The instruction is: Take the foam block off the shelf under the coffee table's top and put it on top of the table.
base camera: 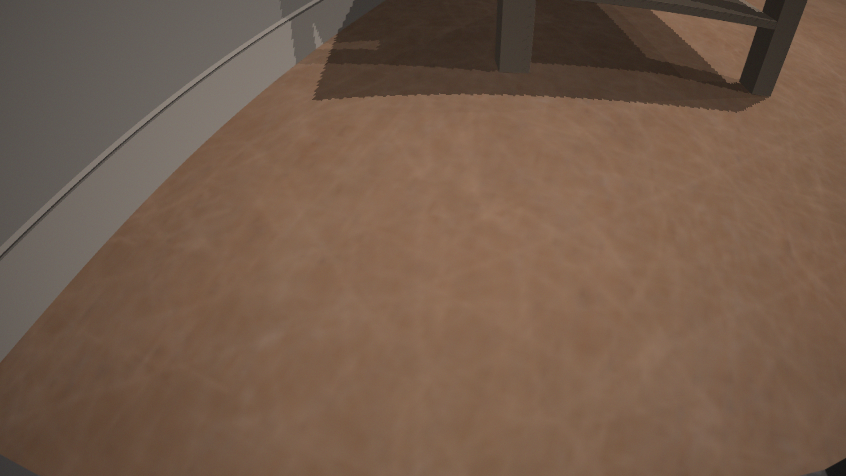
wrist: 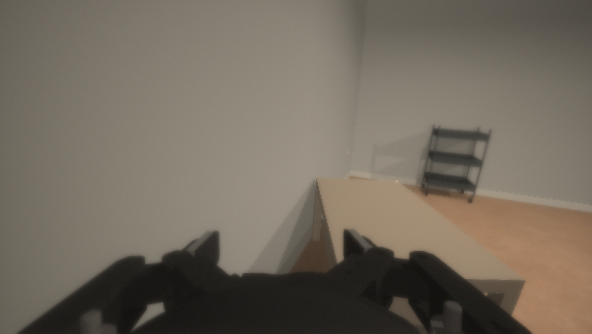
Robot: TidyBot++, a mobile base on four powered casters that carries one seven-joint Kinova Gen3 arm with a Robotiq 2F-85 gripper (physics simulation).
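Frame: origin at the arm's base, x right, y ahead, z up, level; metres.
Seen in the pictures: gripper, fingertip midpoint: (wrist: 281, 244).
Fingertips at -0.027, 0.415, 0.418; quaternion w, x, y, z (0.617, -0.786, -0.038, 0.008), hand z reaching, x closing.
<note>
A point is followed by its place in that frame, as x, y, z.
The coffee table (base camera: 515, 35) @(0.135, 0.813, -0.329) (wrist: 400, 220) @(0.430, 1.161, 0.053) shows in both views. In the base camera view, two of its legs and part of its lower shelf edge stand at the top, right of centre. In the wrist view, its pale top stretches away right of centre, alongside the wall. The foam block does not show in either view. My gripper (wrist: 281, 244) @(-0.027, 0.415, 0.418) is open with nothing between its fingers. In the wrist view it is in front of the wall and the near left side of the table.
A wall with a pale baseboard (base camera: 147, 127) @(-0.340, 0.565, -0.315) runs along the left, near the table. A dark three-tier cart (wrist: 456, 159) @(1.605, 2.560, 0.052) stands against the far wall, beyond the table. The table casts a shadow on the brown floor (base camera: 449, 266) @(0.019, 0.414, -0.397).
</note>
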